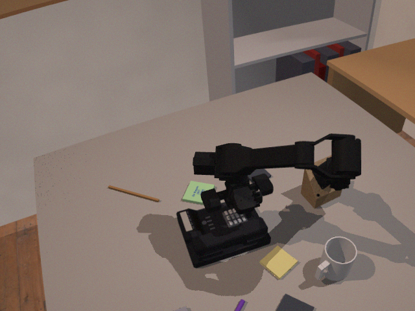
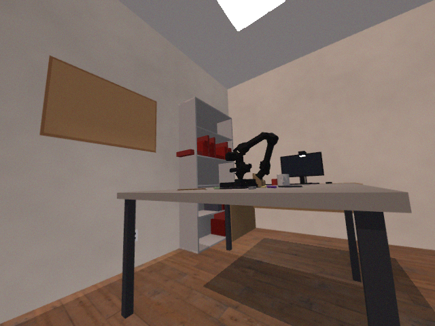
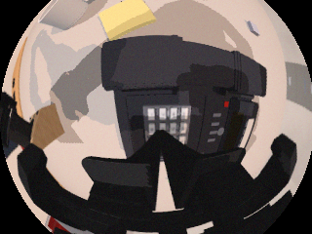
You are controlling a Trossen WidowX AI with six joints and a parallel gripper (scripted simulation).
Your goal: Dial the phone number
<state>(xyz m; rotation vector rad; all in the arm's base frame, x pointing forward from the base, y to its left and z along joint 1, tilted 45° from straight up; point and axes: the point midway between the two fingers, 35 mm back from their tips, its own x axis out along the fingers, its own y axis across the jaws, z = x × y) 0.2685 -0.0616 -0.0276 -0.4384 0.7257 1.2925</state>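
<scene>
The desk phone is 6 cm ahead of my hand, 1 cm to the left of it and 5 cm below it. Also, from my hand: handset 6 cm ahead, 6 cm to the left, 3 cm below; then green note 4 cm ahead, 16 cm to the right, 7 cm below; then white mug 11 cm behind, 28 cm to the left, 4 cm below.
</scene>
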